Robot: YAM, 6 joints.
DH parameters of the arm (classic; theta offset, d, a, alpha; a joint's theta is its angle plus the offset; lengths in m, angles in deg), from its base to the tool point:
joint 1: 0 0.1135 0.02 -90
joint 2: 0 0 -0.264 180
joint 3: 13.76 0 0.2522 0
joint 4: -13.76 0 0.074 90
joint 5: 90 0 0 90
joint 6: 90 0.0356 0 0
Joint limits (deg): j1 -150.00..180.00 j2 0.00..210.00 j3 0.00..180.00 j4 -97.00..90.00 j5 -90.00..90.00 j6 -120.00..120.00
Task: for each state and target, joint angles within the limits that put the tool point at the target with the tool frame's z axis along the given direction. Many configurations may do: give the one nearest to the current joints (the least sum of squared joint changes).
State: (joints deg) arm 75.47 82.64 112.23 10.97 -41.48 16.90
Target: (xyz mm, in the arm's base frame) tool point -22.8 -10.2 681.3 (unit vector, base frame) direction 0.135 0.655 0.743
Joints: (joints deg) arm 50.53 61.41 133.82 -20.94 -18.20 16.90
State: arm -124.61 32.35 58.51 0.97 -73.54 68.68
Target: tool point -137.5 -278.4 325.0 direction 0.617 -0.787 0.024
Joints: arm -122.49 80.62 54.22 30.52 -70.54 68.68
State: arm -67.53 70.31 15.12 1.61 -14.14 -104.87
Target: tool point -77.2 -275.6 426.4 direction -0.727 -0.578 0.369
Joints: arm -101.37 72.95 62.20 38.21 36.80 -104.87
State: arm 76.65 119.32 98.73 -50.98 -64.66 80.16
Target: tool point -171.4 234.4 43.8 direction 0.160 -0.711 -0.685
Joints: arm 124.29 132.38 70.52 -72.83 -15.56 80.16
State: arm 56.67 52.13 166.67 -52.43 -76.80 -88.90
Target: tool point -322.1 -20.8 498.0 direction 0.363 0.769 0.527
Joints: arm 8.18 30.49 152.32 -73.48 -45.17 -88.90
